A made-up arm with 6 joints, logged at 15 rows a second.
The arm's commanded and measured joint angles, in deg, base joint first. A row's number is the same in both.
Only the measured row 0 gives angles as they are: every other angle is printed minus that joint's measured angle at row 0.
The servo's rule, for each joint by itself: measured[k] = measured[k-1] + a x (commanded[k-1-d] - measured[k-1]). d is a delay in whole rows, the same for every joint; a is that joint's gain. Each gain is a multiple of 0.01, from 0.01 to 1. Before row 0 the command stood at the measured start. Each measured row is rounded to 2 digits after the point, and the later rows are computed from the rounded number. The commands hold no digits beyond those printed.
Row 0, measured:
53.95 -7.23 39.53 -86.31 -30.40 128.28
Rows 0 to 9, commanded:
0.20 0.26 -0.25 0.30 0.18 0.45
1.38 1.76 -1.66 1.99 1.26 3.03
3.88 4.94 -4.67 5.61 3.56 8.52
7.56 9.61 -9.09 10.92 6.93 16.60
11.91 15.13 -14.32 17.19 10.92 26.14
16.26 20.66 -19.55 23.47 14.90 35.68
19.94 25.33 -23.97 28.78 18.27 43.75
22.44 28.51 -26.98 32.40 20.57 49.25
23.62 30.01 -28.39 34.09 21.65 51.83
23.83 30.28 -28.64 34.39 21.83 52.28
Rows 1 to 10, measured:
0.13 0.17 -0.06 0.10 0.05 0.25
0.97 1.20 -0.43 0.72 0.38 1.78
2.92 3.63 -1.41 2.33 1.24 5.49
6.03 7.52 -3.18 5.16 2.78 11.60
9.97 12.47 -5.74 9.13 4.98 19.60
14.18 17.79 -8.92 13.86 7.66 28.44
18.04 22.69 -12.38 18.78 10.52 36.86
20.99 26.47 -15.74 23.27 13.23 43.67
22.75 28.77 -18.65 26.84 15.50 48.16
23.47 29.75 -20.95 29.33 17.21 50.43
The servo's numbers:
d 0
a 0.67 0.65 0.23 0.33 0.27 0.55

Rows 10 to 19, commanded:
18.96 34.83 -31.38 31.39 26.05 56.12
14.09 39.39 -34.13 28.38 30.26 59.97
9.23 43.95 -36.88 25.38 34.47 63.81
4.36 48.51 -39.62 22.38 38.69 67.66
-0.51 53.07 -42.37 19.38 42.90 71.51
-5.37 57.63 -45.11 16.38 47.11 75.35
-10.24 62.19 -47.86 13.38 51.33 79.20
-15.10 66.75 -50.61 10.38 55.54 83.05
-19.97 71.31 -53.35 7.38 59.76 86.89
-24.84 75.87 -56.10 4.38 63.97 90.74
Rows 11 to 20, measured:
20.45 33.05 -23.35 30.01 19.60 53.56
16.19 37.17 -25.83 29.47 22.48 57.09
11.53 41.58 -28.37 28.12 25.72 60.79
6.73 46.08 -30.96 26.23 29.22 64.57
1.88 50.62 -33.58 23.97 32.91 68.39
-2.98 55.18 -36.23 21.47 36.74 72.22
-7.84 59.74 -38.90 18.80 40.68 76.06
-12.70 64.30 -41.59 16.02 44.69 79.90
-17.57 68.86 -44.29 13.17 48.76 83.74
-22.44 73.42 -47.01 10.27 52.87 87.59

